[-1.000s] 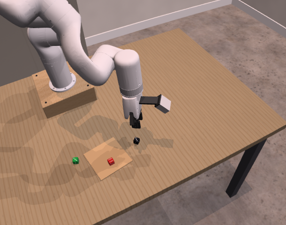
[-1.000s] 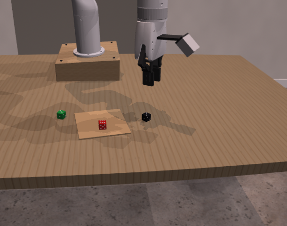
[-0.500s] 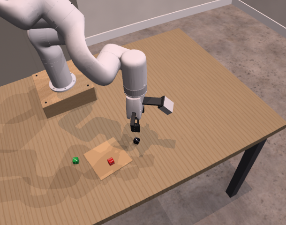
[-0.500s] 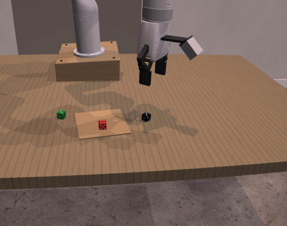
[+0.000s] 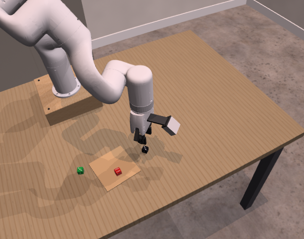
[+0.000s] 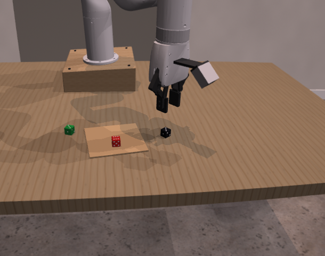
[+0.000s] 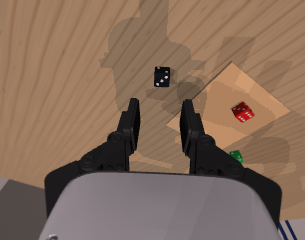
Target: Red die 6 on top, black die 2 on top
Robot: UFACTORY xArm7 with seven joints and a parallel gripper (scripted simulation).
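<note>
Now: the black die 90 mm below my hand. Also, from my hand: red die 50 mm ahead, 130 mm to the right, 90 mm below; then tan mat 20 mm ahead, 130 mm to the right, 100 mm below; then green die 20 mm behind, 250 mm to the right, 90 mm below.
</note>
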